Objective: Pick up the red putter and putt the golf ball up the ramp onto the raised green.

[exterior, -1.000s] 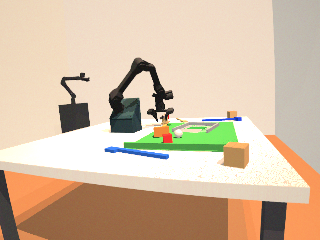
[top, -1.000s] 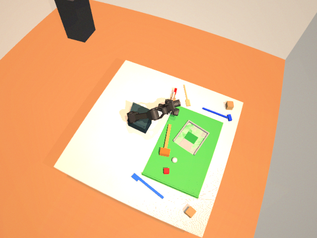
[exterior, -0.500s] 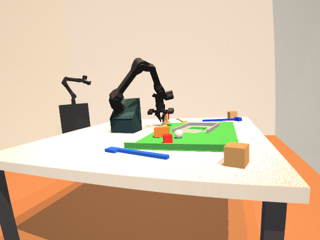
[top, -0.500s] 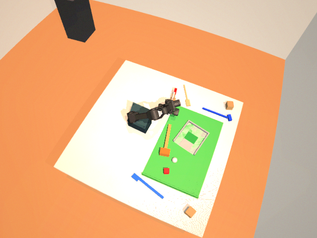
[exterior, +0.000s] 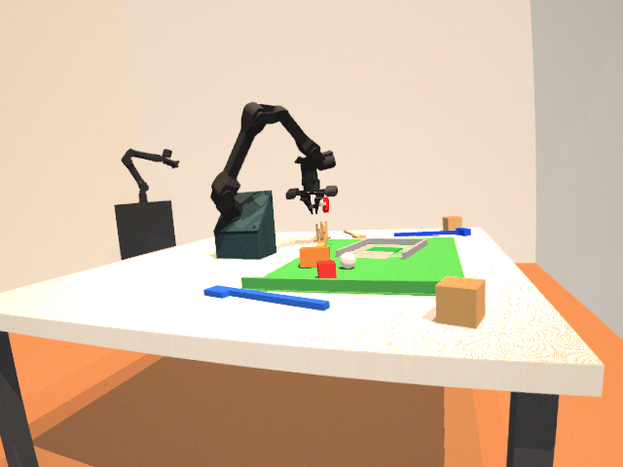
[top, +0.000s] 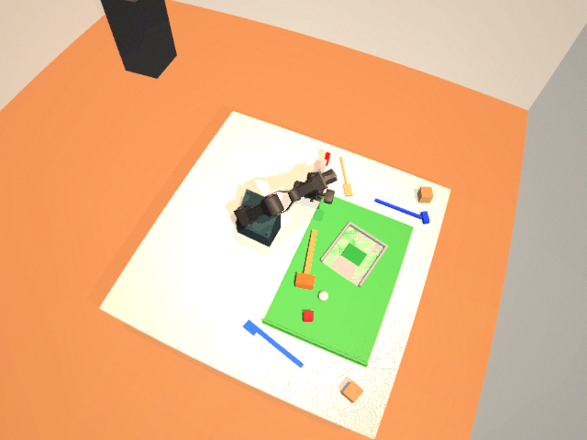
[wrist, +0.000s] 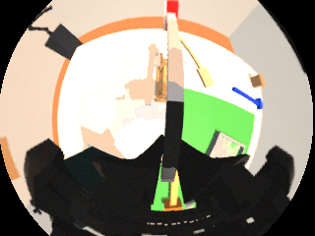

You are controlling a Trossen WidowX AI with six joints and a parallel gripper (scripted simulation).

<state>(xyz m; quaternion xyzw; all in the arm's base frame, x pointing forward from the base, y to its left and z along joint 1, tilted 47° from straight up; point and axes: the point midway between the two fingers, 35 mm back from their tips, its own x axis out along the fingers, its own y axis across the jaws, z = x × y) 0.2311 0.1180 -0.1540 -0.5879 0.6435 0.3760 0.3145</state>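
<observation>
Right now the red putter is 11 cm to the left of my gripper tip, 3 cm above it and 1 cm behind it. Also, from my gripper tip: white golf ball (40 cm to the right, 20 cm ahead, 9 cm below); wooden stand (13 cm to the left, 9 cm below, 1 cm behind); green mat (25 cm to the right, 25 cm ahead, 12 cm below).
</observation>
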